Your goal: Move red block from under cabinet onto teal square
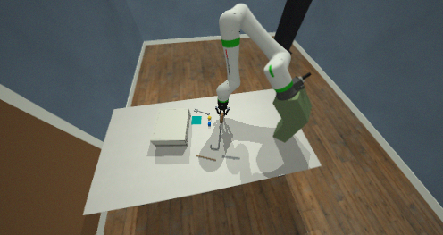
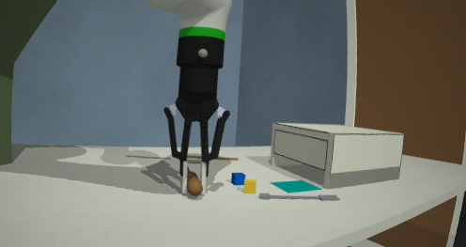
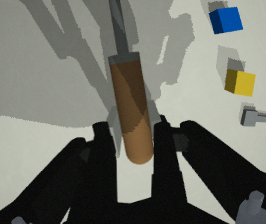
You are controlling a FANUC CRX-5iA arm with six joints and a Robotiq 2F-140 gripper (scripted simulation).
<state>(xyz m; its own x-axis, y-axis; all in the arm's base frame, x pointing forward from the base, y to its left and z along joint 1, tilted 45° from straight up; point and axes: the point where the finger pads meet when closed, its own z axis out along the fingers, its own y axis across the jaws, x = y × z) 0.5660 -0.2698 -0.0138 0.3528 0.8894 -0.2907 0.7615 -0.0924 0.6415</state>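
The yellow cube lies 120 mm ahead of my hand, 30 mm to the right of it and 30 mm below it. The rest, counted from my hand: blue block (140 mm ahead, 30 mm to the left, 30 mm below); grey wrench (170 mm ahead, 130 mm to the right, 30 mm below); hooked tool (120 mm to the left, 90 mm ahead, 20 mm below).
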